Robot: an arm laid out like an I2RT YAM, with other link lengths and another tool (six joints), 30 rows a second.
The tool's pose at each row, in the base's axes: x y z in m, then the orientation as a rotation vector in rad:
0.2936 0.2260 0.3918 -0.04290 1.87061 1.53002
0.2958 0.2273 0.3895 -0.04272 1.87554 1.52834
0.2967 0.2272 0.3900 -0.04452 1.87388 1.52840
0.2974 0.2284 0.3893 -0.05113 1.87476 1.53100
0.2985 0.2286 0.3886 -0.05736 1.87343 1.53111
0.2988 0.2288 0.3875 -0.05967 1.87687 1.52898
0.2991 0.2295 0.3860 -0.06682 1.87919 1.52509
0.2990 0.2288 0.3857 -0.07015 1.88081 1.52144
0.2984 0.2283 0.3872 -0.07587 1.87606 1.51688
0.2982 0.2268 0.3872 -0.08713 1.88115 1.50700
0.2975 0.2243 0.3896 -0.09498 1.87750 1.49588
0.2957 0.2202 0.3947 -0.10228 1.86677 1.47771
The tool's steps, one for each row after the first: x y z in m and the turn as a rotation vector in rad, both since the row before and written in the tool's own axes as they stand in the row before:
0.0001 -0.0025 0.0023 0.00321 0.00284 0.00097
-0.0010 0.0000 0.0003 -0.00127 -0.00032 -0.00157
0.0003 -0.0005 0.0014 -0.00289 0.00461 -0.00185
-0.0004 -0.0010 0.0007 -0.00236 0.00202 -0.00386
0.0004 -0.0010 0.0004 0.00211 0.00281 -0.00118
0.0009 -0.0012 0.0008 0.00130 0.00370 -0.00524
0.0000 -0.0004 -0.0006 0.00190 0.00150 -0.00327
-0.0006 0.0014 -0.0008 -0.00102 -0.00220 -0.00748
-0.0004 -0.0004 -0.0014 0.00481 0.00571 -0.00978
-0.0017 0.0015 -0.0027 0.00271 -0.00251 -0.01190
-0.0031 0.0037 -0.0048 0.00396 -0.01008 -0.01824

